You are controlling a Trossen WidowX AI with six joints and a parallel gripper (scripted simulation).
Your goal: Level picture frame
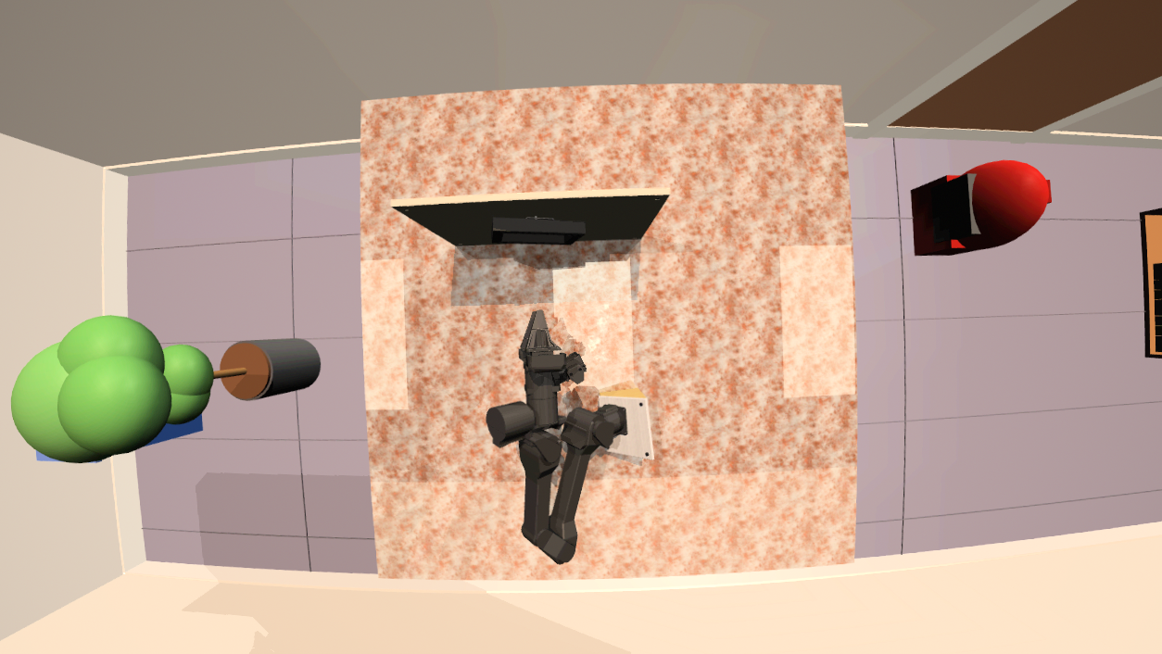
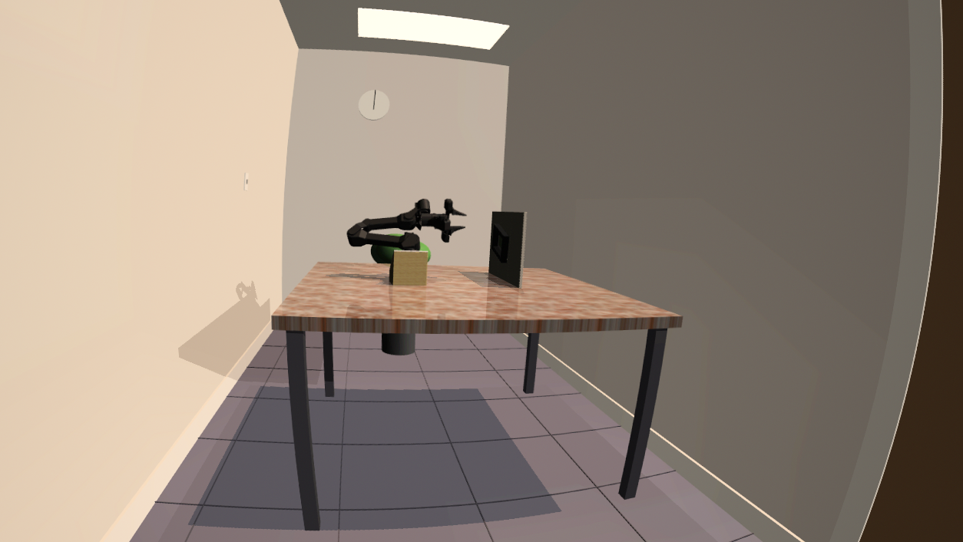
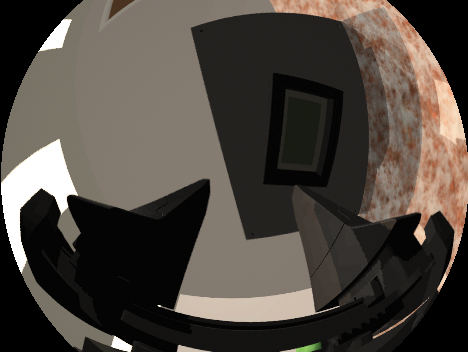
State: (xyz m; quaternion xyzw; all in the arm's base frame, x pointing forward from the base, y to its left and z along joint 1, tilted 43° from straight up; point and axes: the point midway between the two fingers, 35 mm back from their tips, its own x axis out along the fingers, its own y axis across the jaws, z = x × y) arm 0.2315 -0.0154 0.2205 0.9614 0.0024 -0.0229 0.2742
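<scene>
The picture frame is 170 mm ahead of my gripper tip and 90 mm below it. Also, from my gripper tip: wall panel: 180 mm ahead, 100 mm below, 10 mm to the right.
</scene>
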